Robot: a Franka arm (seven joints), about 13 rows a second.
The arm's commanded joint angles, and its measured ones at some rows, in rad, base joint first. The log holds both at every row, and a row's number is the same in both.
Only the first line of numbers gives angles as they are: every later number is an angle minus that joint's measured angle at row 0.
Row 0, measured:
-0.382 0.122 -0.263 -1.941 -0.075 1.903 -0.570
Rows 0 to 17, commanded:
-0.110 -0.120 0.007 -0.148 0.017 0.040 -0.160
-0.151 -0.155 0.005 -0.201 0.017 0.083 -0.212
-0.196 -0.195 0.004 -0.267 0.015 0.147 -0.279
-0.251 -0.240 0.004 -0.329 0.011 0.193 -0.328
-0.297 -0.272 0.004 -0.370 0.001 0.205 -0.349
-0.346 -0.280 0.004 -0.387 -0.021 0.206 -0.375
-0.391 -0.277 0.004 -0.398 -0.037 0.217 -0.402
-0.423 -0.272 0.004 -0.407 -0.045 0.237 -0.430
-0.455 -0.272 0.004 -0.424 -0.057 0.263 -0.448
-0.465 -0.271 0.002 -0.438 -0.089 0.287 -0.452
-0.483 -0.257 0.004 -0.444 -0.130 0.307 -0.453
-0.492 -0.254 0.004 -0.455 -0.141 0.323 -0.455
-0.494 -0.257 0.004 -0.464 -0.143 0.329 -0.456
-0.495 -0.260 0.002 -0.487 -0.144 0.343 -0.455
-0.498 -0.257 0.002 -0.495 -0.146 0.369 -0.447
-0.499 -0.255 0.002 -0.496 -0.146 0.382 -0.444
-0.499 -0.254 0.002 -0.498 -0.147 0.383 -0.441
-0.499 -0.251 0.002 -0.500 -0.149 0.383 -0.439
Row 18, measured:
-0.476 -0.239 -0.014 -0.474 -0.130 0.351 -0.445
